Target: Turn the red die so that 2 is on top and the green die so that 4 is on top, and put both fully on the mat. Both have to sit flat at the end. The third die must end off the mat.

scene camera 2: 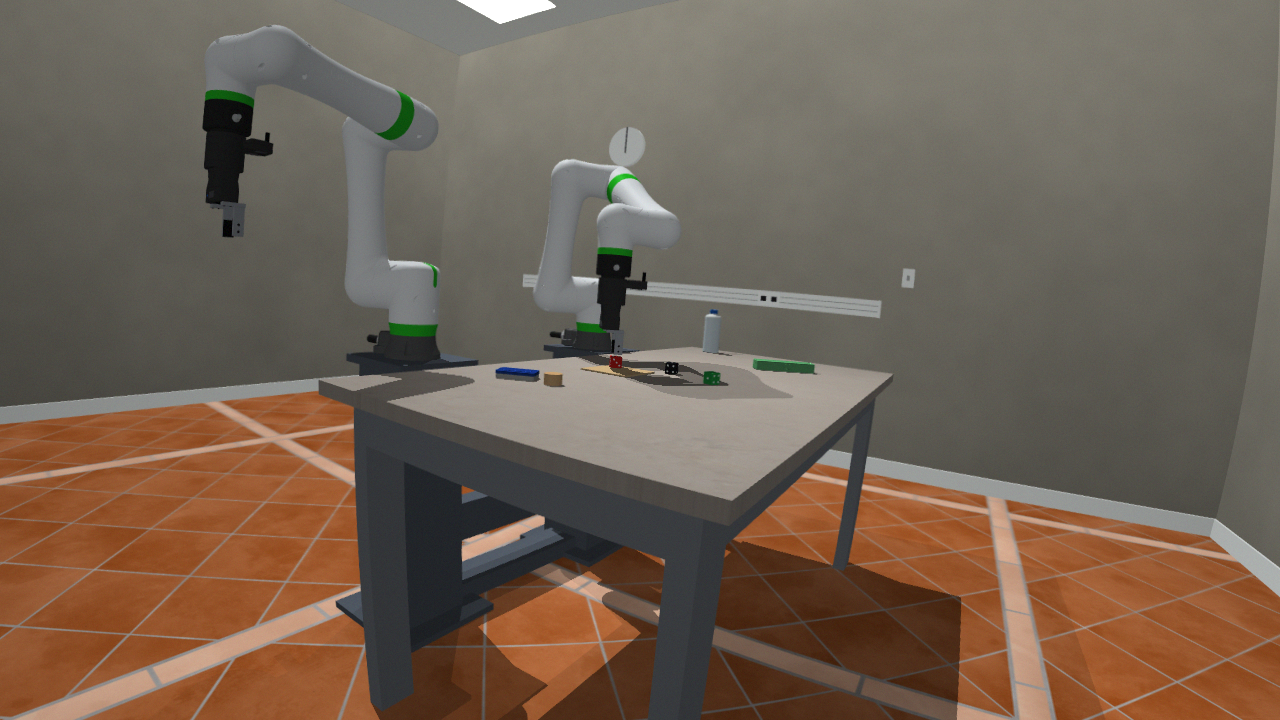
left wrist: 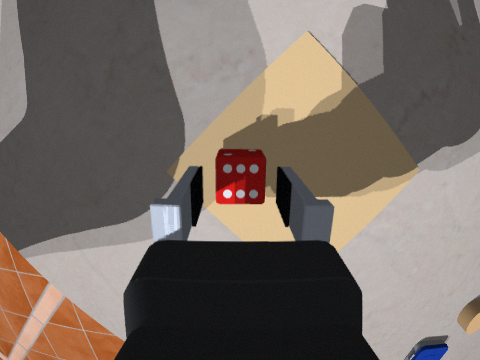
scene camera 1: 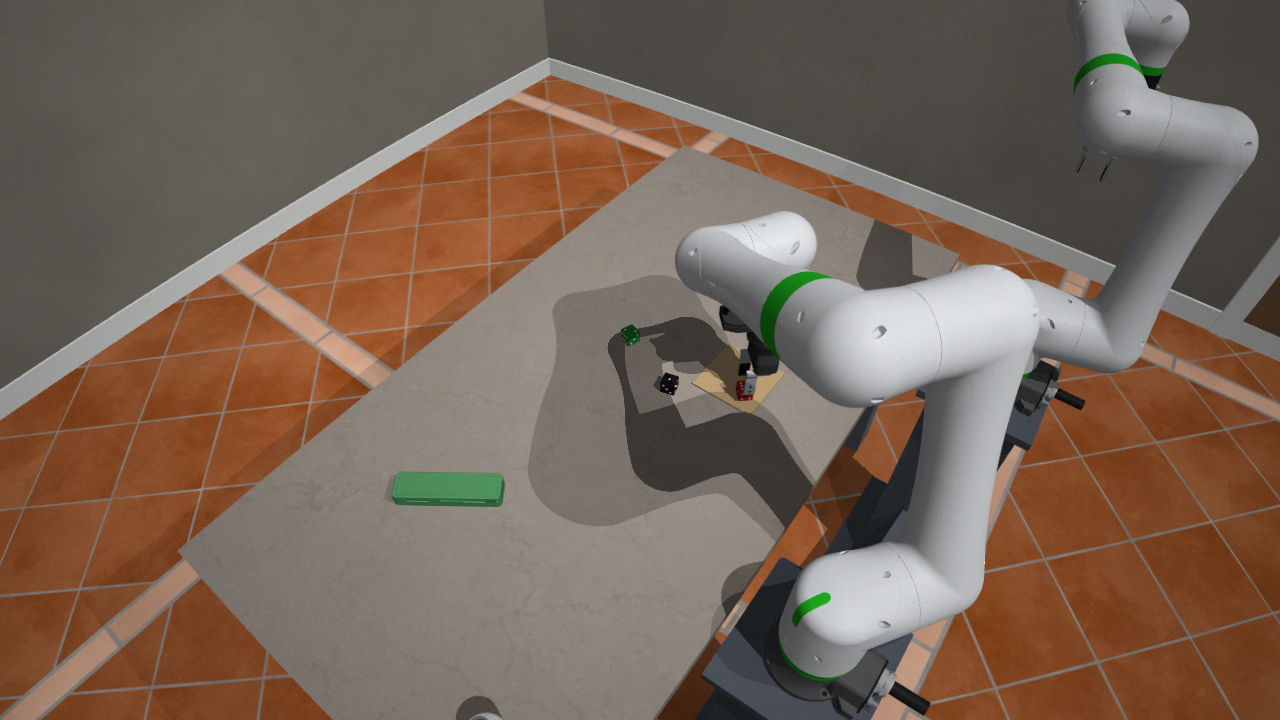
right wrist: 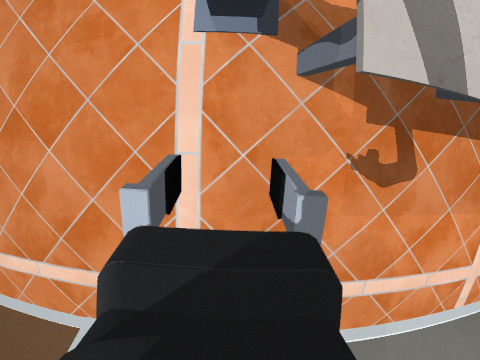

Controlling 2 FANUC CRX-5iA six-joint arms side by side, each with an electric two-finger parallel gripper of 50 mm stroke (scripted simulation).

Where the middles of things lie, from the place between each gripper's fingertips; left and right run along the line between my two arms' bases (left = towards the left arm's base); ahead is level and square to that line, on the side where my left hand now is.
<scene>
I see my left gripper [scene camera 1: 745, 383] 40 mm above the red die [left wrist: 240, 173]. The rest, counted from my left hand: tan mat [scene camera 1: 719, 379] 30 mm ahead, 30 mm to the right, 60 mm below; green box [scene camera 1: 410, 488] 280 mm ahead, 540 mm to the left, 50 mm below.
The tan mat lies 830 mm to the left of my right hand [scene camera 2: 232, 236], 390 mm ahead of it and 290 mm below it. Also, from my right hand: red die: 860 mm to the left, 350 mm ahead, 270 mm below.
</scene>
